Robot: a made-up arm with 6 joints. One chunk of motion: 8 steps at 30 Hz.
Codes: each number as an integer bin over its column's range. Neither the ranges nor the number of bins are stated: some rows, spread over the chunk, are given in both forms.
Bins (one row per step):
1: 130 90 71 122 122 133
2: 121 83 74 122 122 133
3: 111 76 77 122 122 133
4: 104 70 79 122 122 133
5: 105 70 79 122 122 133
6: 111 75 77 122 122 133
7: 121 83 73 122 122 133
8: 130 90 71 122 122 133
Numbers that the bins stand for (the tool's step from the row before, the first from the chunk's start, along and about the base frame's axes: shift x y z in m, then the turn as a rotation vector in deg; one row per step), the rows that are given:
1: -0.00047 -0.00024 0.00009 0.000 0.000 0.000
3: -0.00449 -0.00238 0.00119 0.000 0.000 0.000
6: -0.00449 -0.00253 0.00119 0.000 0.000 0.000
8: -0.00047 -0.00024 0.00009 0.000 0.000 0.000
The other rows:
2: -0.00238 -0.00131 0.00064 0.000 0.000 0.000
4: -0.00598 -0.00329 0.00156 0.000 0.000 0.000
5: -0.00576 -0.00329 0.00156 0.000 0.000 0.000
7: -0.00238 -0.00131 0.00045 0.000 0.000 0.000

